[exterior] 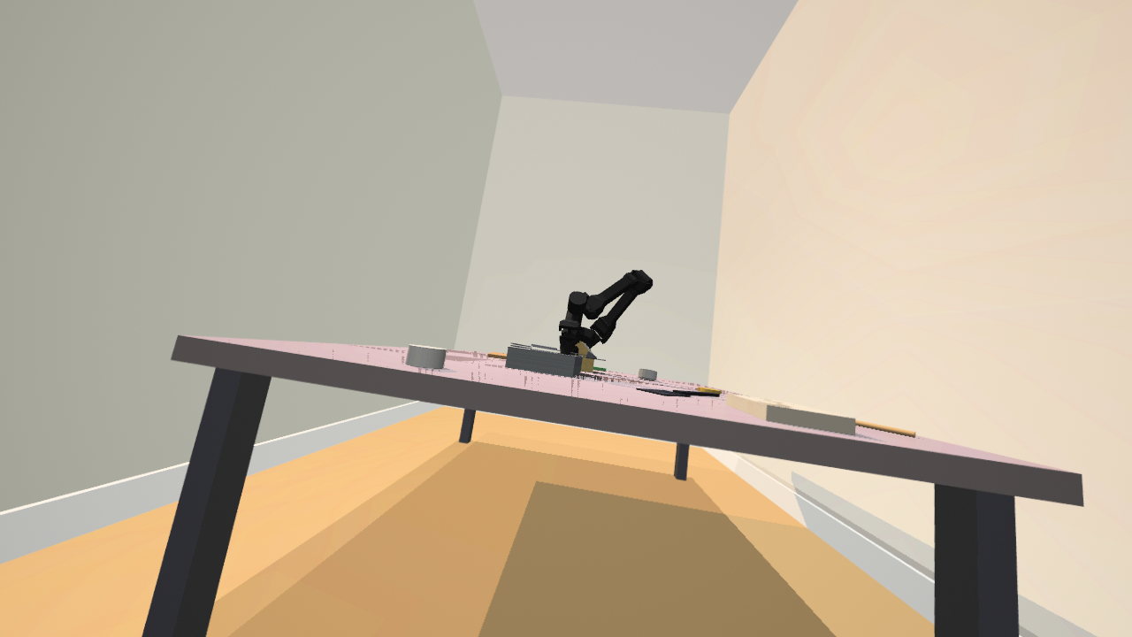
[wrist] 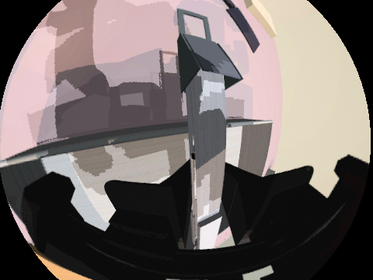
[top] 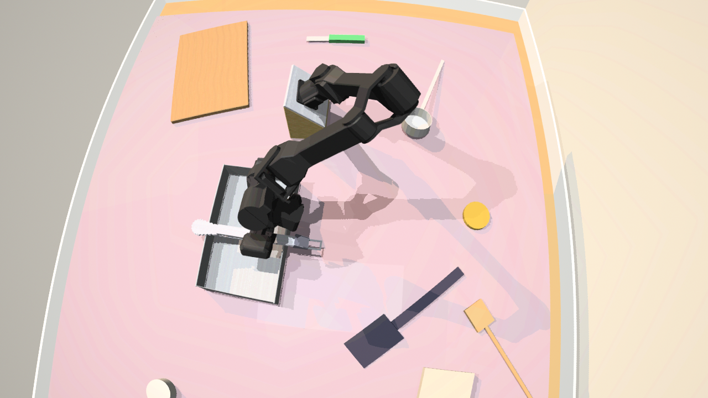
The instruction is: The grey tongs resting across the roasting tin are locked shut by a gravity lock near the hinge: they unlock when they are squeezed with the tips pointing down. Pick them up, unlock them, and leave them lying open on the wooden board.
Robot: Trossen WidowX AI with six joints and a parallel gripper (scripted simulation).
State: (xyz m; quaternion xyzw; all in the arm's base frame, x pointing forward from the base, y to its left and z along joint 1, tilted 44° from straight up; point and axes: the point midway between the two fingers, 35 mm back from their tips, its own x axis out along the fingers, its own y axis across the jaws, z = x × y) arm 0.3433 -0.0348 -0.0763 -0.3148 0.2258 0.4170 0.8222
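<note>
My gripper tip is now 40 mm past the roasting tin and 50 mm to the left of it. The rest, counted from my gripper tip: yellow disc (90 mm behind, 500 mm to the left, 20 mm below); dark spatula (160 mm ahead, 300 mm to the left, 30 mm below); white cylinder (370 mm ahead, 260 mm to the right, 10 mm below).
</note>
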